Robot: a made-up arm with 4 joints.
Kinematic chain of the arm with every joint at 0, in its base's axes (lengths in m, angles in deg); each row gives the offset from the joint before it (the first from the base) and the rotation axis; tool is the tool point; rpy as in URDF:
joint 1: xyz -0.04 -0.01 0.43 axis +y
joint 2: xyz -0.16 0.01 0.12 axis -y
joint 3: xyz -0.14 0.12 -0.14 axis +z
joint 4: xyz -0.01 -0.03 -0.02 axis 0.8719 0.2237 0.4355
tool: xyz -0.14 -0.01 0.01 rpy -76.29 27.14 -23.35
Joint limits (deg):
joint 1: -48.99..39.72
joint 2: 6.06..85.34
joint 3: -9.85..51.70
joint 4: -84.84..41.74
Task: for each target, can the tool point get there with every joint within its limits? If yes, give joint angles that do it. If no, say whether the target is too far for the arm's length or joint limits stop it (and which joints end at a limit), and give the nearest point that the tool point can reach.
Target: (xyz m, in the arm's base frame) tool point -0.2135 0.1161 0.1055
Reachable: yes | joints -31.15 25.91 7.53 -66.93
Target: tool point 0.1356 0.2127 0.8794
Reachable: no: joint limits stop it (at a limit: joint 1, joint 2, joint 3, joint 4) | nearest point 0.1101 0.1552 0.3621 | short by 0.521 m
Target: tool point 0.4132 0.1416 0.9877
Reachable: no: too far | nearest point 0.0878 0.0312 0.3850 | short by 0.694 m
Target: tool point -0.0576 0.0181 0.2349
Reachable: yes | joints -21.97 67.52 44.13 -38.77
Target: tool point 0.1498 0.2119 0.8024
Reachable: no: joint limits stop it (at a limit: joint 1, joint 2, joint 3, joint 4) | nearest point 0.1101 0.1552 0.3621 | short by 0.446 m
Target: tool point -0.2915 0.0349 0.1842
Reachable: yes | joints -17.57 23.69 40.70 -53.22
